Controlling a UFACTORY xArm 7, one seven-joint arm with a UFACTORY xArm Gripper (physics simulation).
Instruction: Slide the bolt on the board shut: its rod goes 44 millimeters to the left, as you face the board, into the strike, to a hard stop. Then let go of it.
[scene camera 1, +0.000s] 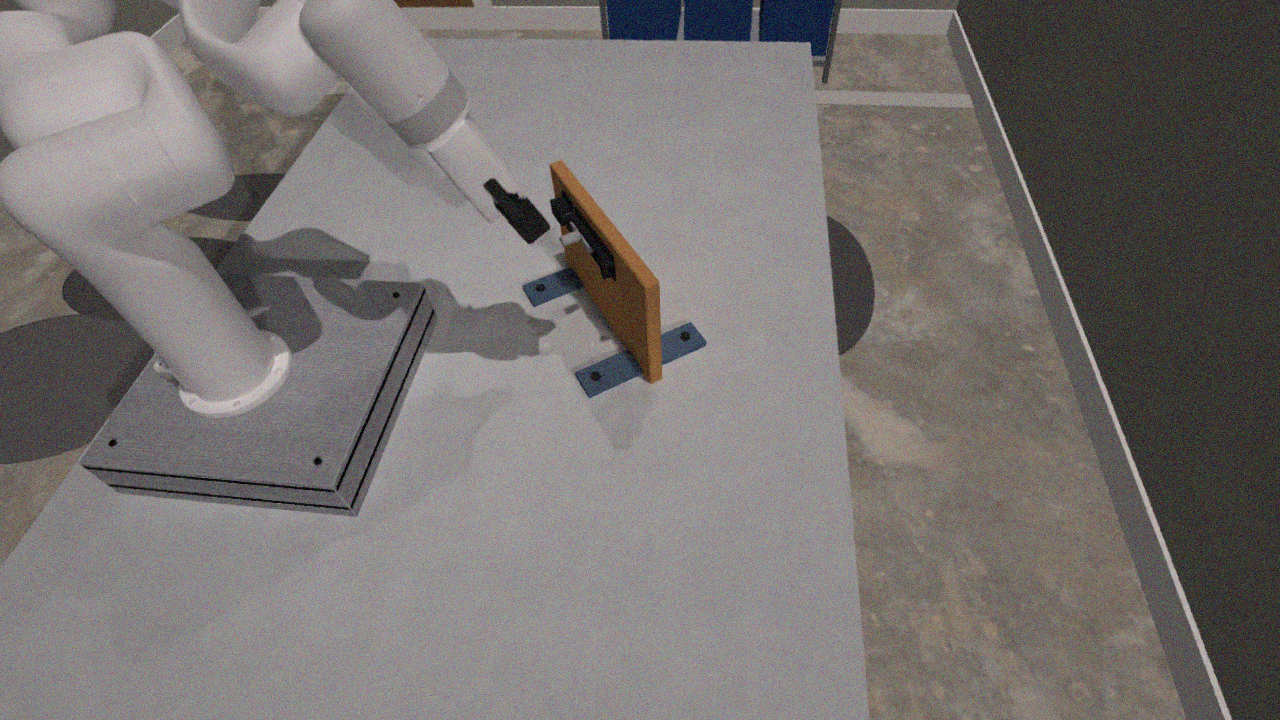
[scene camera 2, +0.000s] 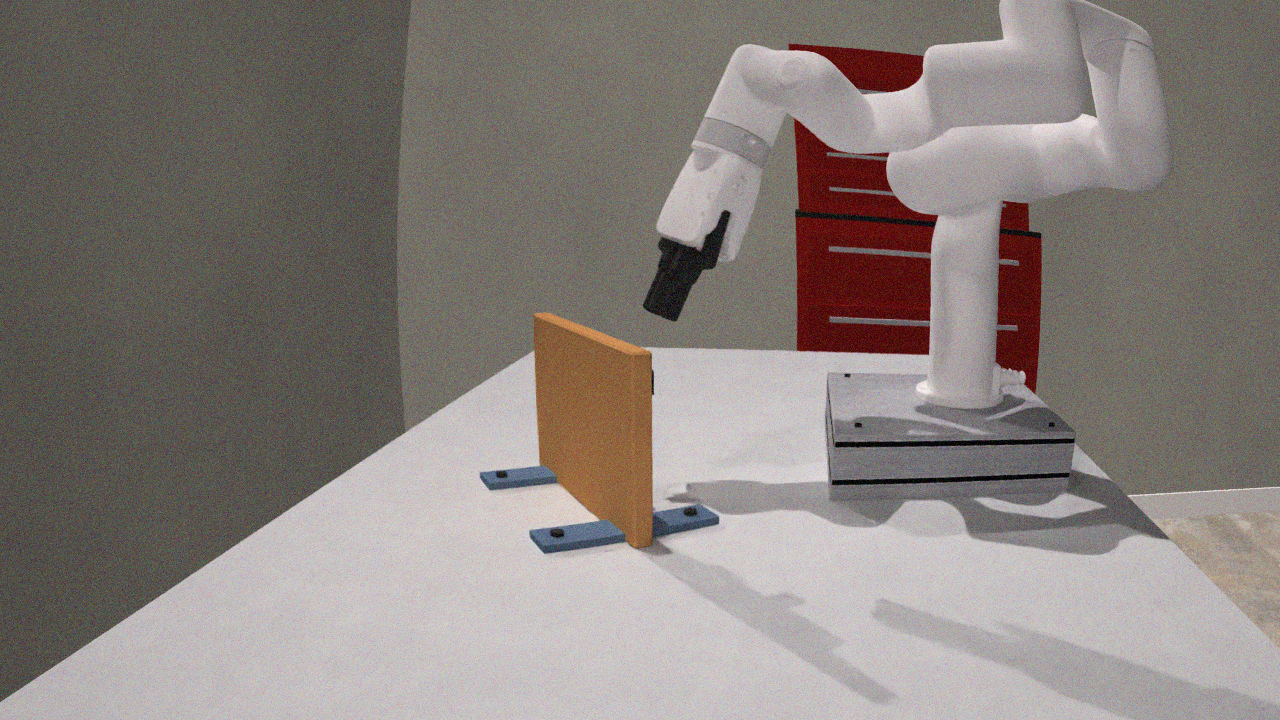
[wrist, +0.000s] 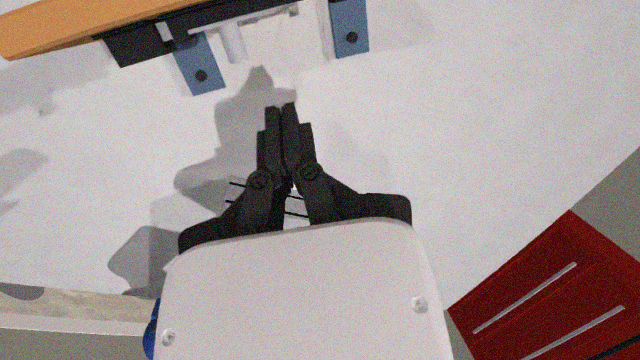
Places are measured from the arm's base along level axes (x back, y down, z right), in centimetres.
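Pixels of known places: gripper, fingertip midpoint: (scene camera 1: 538, 233) (scene camera 2: 658, 315) (wrist: 285, 121); arm's base, origin of the base link: (scene camera 1: 238, 374) (scene camera 2: 960, 396).
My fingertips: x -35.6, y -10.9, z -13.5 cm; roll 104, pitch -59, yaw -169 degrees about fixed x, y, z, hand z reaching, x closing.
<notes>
Ahead of a thing's pixels: the offset from my fingertips to its top centre. "*": to the spot under its first point. Level surfaces: height alone.
The orange board {dx -6.4, dy +0.8, dz -4.0 cm} (scene camera 1: 626, 308) (scene camera 2: 590, 420) (wrist: 55, 25) stands upright. On its robot-facing side are the black strike block {* dx -1.0, dy +3.3, dz -7.7 cm} (scene camera 1: 561, 212) (wrist: 135, 46) at the left and the black bolt housing {dx -3.0, dy +2.4, dz -4.4 cm} (scene camera 1: 597, 252) (wrist: 215, 16) beside it. A light piece of rod {dx -2.7, dy +3.8, dz -6.8 cm} (wrist: 163, 31) shows in the gap between them; whether its end is fully seated in the strike cannot be told. The pale bolt knob {dx -2.5, dy +3.6, dz -4.1 cm} (scene camera 1: 570, 239) (wrist: 234, 44) sticks out from the housing. My gripper (scene camera 1: 537, 232) (scene camera 2: 660, 313) (wrist: 285, 121) is shut and empty, apart from the knob, on the robot's side of the board.
Blue feet (scene camera 1: 617, 371) (scene camera 2: 581, 535) (wrist: 201, 65) hold the board on the pale table {dy +17.9 cm} (scene camera 1: 626, 555) (scene camera 2: 402, 608). The arm's grey base plate (scene camera 1: 232, 456) (scene camera 2: 948, 465) stands on the robot's side. A red drawer cabinet (scene camera 2: 895, 277) (wrist: 545, 280) is in the background.
</notes>
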